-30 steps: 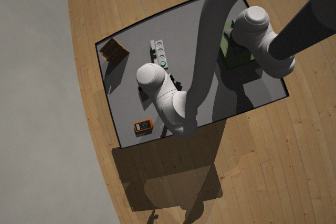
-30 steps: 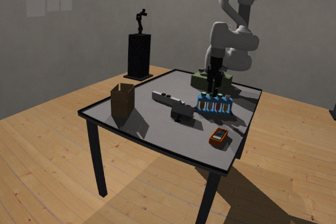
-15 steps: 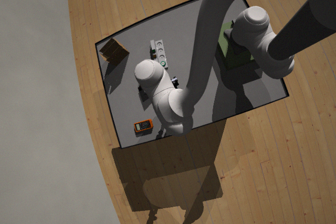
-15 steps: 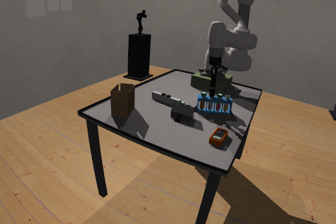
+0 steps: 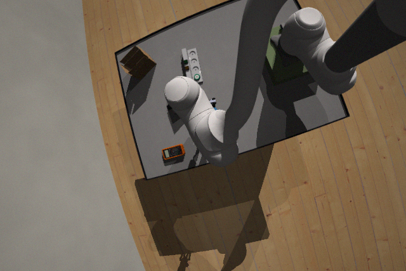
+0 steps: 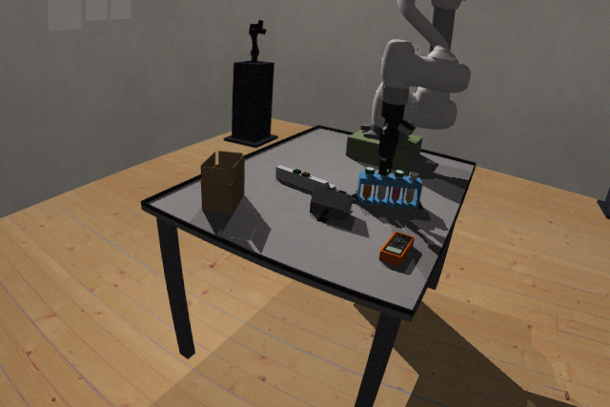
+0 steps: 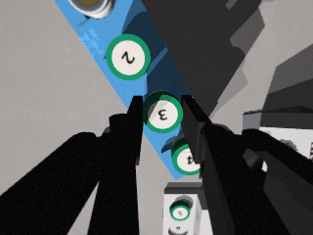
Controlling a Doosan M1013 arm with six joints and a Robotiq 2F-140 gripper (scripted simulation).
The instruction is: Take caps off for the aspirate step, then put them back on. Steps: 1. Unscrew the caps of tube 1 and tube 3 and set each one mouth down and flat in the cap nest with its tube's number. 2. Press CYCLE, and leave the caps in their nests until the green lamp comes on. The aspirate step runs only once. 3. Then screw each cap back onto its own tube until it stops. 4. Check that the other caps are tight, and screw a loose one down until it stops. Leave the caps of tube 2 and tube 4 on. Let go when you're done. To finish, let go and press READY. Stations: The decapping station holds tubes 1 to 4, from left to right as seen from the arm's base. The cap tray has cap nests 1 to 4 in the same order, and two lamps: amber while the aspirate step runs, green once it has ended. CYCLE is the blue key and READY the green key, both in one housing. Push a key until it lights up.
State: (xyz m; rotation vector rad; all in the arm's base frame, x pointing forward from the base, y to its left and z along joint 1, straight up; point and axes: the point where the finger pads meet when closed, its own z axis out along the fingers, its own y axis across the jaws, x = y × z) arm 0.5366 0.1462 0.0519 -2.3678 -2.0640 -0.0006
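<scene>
The cap 2 lies 50 mm to the left of my hand, 30 mm below it and 20 mm behind it. From my hand the other things lie so: key housing (160 mm ahead, 120 mm to the right, 90 mm below); then green key (140 mm to the right, 140 mm ahead, 80 mm below); then blue key (140 mm ahead, 100 mm to the right, 80 mm below).
</scene>
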